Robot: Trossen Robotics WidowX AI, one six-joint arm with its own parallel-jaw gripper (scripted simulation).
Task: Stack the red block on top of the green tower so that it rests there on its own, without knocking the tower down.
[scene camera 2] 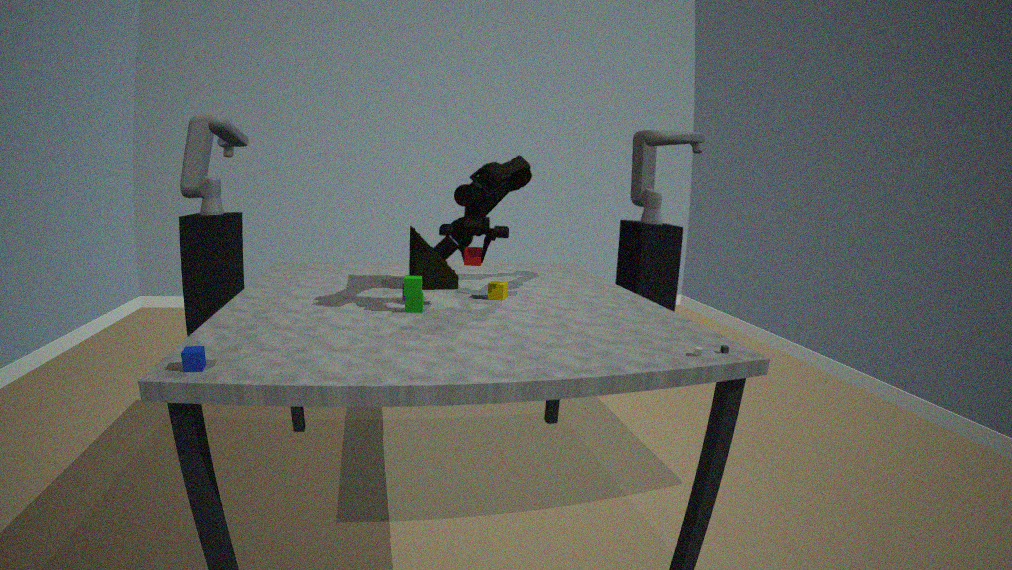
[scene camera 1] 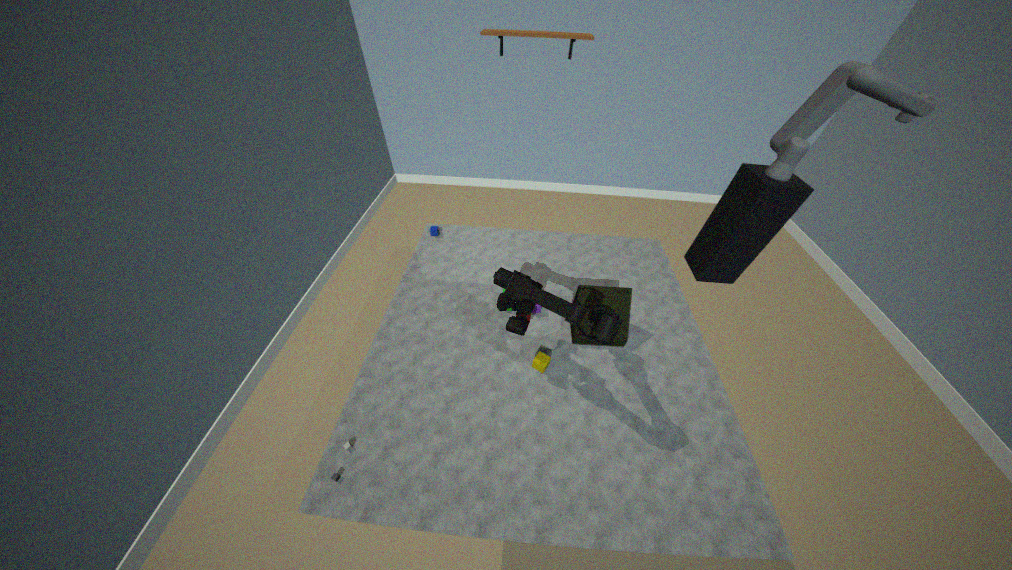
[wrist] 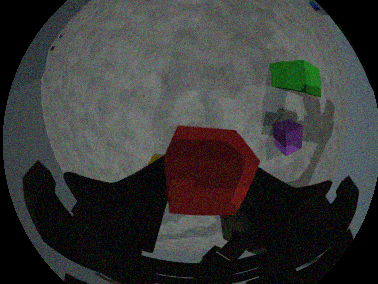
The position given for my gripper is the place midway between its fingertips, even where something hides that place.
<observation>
My gripper (scene camera 2: 473, 262) holds a red block (wrist: 208, 171). Also in view: a purple block (wrist: 287, 135).
My gripper shows as well in scene camera 1 (scene camera 1: 522, 323) and in the wrist view (wrist: 205, 158).
</observation>
